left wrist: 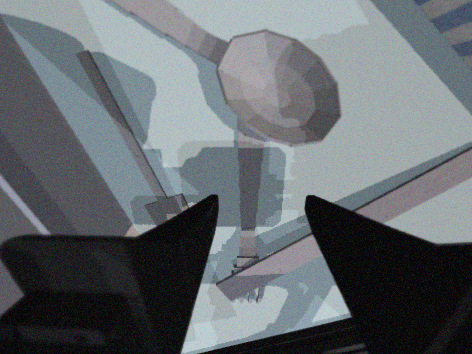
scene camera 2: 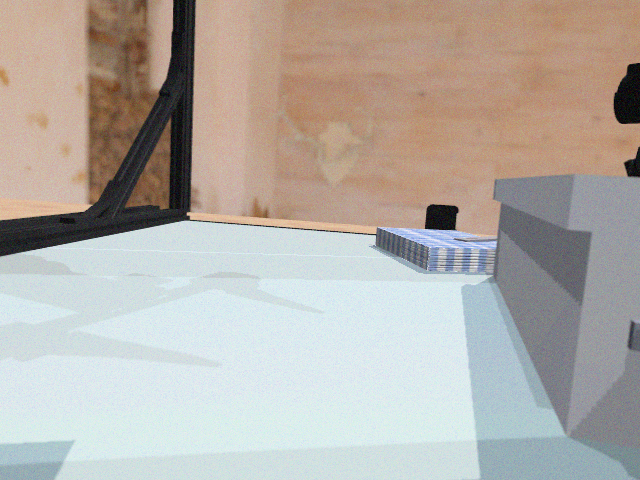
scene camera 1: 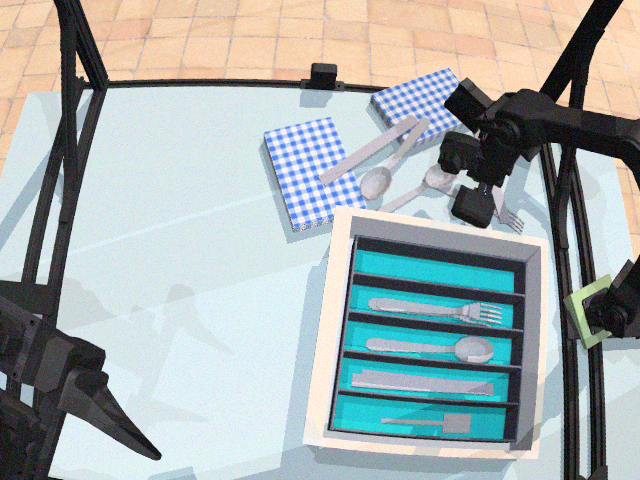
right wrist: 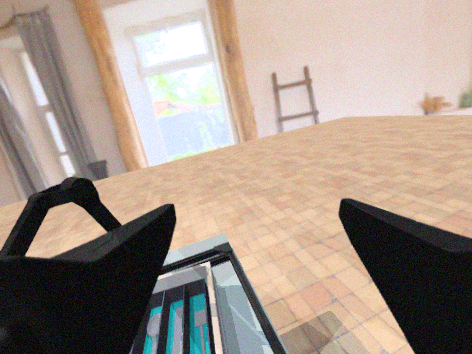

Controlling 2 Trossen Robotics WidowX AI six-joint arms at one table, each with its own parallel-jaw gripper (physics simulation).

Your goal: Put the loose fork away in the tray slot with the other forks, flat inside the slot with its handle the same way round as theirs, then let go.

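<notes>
The loose fork (scene camera 1: 513, 223) (left wrist: 250, 185) lies on the table behind the tray, tines toward the right in scene camera 1. Its handle end is under a spoon's bowl and a knife crosses its neck. My left gripper (scene camera 1: 473, 206) (left wrist: 261, 201) is partly open and empty above the fork; in the left wrist view the handle shows between the fingertips. The tray (scene camera 1: 323, 330) (scene camera 2: 537, 268) holds forks (scene camera 1: 413, 307) in its second slot from the top, handles left, tines right. My right gripper (scene camera 1: 155, 455) (right wrist: 257, 209) is wide open and empty, away from the tray.
The spoon (scene camera 1: 439, 176) (left wrist: 280, 90), the knife (scene camera 1: 498, 201) (left wrist: 300, 250) and a small spatula (left wrist: 165, 207) lie close around the fork. Another spoon (scene camera 1: 375, 182), another knife (scene camera 1: 367, 149) and two checked cloth stacks (scene camera 1: 310, 170) (scene camera 1: 421, 100) lie farther left and back.
</notes>
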